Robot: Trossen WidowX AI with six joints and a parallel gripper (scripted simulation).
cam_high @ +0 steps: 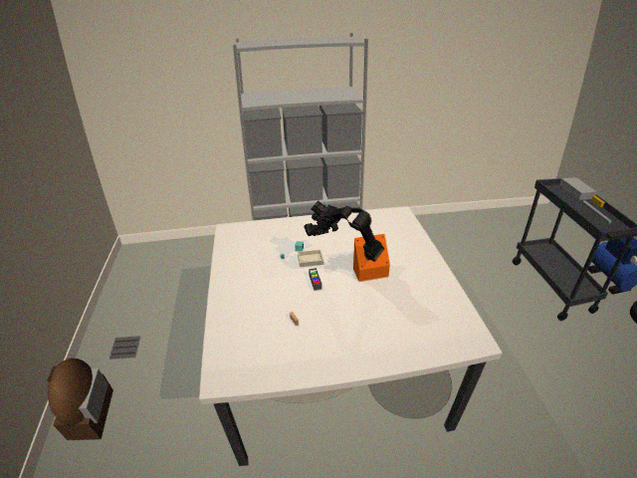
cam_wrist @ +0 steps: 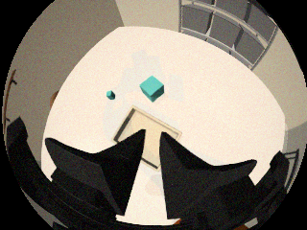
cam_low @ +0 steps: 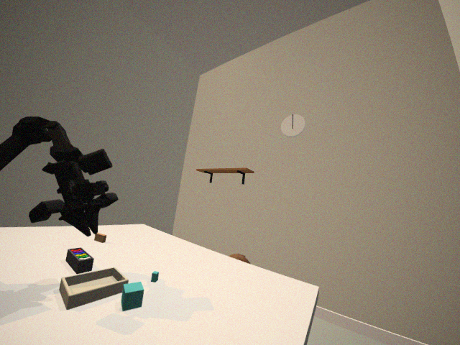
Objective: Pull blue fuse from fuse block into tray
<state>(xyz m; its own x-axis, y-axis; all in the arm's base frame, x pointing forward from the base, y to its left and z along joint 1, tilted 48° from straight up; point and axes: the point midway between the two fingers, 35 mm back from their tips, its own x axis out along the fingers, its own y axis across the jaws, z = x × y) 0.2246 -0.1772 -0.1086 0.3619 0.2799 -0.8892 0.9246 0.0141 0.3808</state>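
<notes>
Right now the blue fuse is 6 cm ahead of my gripper tip, 21 cm to the left of it and 13 cm below it. Also, from my gripper tip: grey tray 3 cm ahead, 1 cm to the left, 15 cm below; small teal cube 18 cm ahead, 5 cm to the right, 14 cm below; large teal cube 7 cm ahead, 11 cm to the right, 13 cm below.
</notes>
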